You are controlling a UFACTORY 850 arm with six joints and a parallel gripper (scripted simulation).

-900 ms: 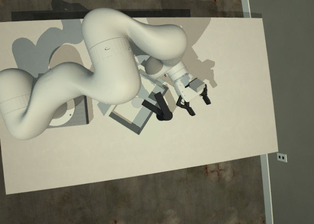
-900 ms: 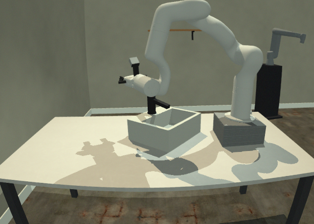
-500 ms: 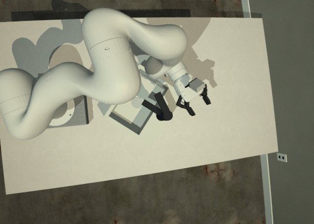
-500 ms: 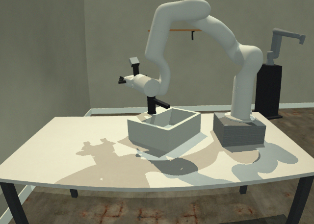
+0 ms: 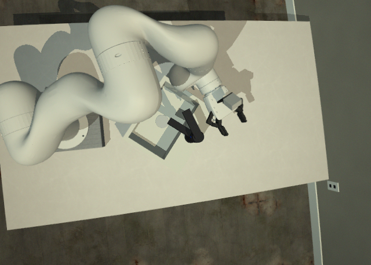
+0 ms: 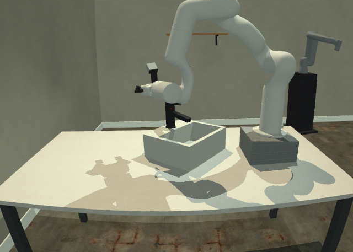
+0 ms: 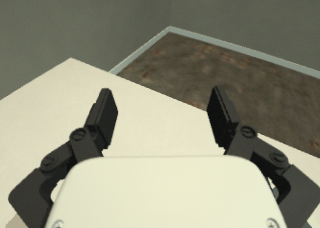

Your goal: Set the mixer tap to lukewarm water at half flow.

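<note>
My hand is 13 cm past the lever, 8 cm above it and 5 cm to the right of it. From my hand the other things lie so: grey sink basin: 31 cm below, 20 cm behind, 9 cm to the left; black mixer tap: 13 cm behind, 12 cm below, 3 cm to the left.
</note>
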